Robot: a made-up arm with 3 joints. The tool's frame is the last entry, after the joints.
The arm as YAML. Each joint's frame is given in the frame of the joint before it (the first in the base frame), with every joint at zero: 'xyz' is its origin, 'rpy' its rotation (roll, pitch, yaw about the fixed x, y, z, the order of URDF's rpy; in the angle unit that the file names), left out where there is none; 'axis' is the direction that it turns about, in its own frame. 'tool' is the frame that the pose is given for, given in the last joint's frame.
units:
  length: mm
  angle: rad
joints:
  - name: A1
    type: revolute
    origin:
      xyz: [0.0, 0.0, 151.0]
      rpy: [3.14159, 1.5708, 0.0]
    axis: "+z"
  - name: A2
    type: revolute
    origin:
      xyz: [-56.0, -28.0, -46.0]
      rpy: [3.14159, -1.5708, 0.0]
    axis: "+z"
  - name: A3
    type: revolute
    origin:
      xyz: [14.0, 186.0, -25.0]
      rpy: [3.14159, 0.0, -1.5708]
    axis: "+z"
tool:
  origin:
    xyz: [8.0, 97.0, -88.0]
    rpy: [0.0, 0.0, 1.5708]
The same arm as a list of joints. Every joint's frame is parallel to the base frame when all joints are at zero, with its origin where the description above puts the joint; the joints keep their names.
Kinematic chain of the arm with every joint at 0, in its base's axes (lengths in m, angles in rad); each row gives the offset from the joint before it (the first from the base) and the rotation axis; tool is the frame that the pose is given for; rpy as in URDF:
A1: xyz 0.0000 0.0000 0.1510 axis -x
A2: xyz 0.0460 0.0280 0.0560 axis -z
A3: xyz -0.0140 0.1860 0.0250 axis +z
tool: xyz 0.0970 -0.0080 -0.0880 rpy 0.0000 0.0000 0.0000

